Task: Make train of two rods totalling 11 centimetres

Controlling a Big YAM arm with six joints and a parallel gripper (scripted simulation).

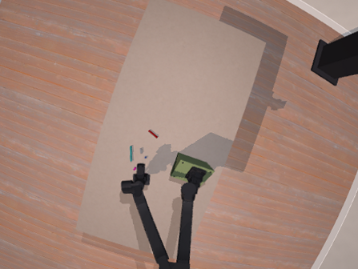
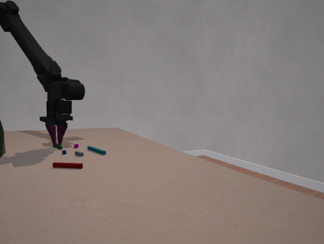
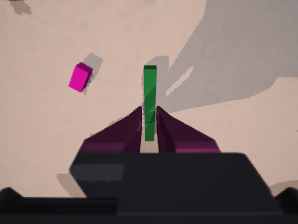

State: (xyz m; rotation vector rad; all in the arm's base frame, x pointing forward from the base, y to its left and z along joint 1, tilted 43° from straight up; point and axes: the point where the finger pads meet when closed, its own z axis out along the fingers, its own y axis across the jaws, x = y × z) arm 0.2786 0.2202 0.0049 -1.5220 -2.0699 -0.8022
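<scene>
Right now the green rod is 1 cm to the right of my hand. Also, from my hand: magenta rod 6 cm ahead, 2 cm to the right; blue rod 2 cm ahead, 12 cm to the right; turquoise rod 12 cm ahead, 11 cm to the right.
</scene>
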